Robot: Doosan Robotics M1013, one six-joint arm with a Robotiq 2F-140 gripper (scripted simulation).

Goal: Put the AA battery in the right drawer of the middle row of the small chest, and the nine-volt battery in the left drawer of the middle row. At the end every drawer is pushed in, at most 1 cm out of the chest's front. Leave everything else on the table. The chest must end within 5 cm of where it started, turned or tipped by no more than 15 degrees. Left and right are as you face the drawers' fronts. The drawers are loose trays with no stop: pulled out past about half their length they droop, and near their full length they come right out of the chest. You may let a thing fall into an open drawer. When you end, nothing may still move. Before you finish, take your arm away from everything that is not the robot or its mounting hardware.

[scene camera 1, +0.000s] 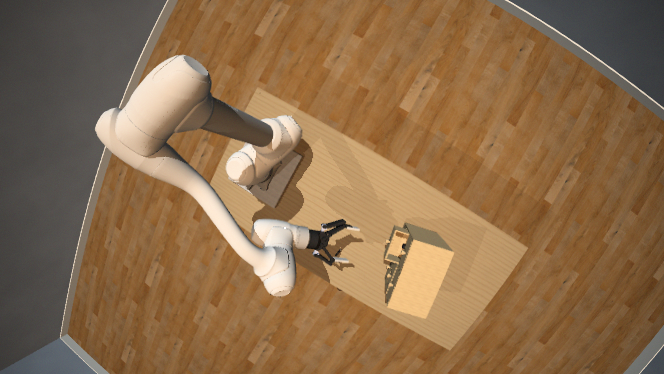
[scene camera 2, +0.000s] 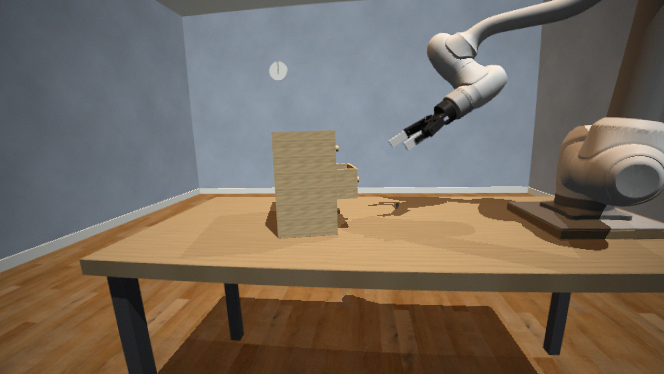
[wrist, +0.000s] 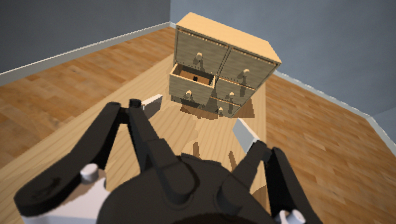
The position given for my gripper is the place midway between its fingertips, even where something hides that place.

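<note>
Small wooden chest (scene camera 2: 304,162), (scene camera 1: 428,259), (wrist: 196,24) visible. A drawer (scene camera 2: 347,178) and a drawer (wrist: 237,65) also seen. My gripper (scene camera 1: 352,244), (scene camera 2: 397,145), (wrist: 199,113) in sight too.
</note>
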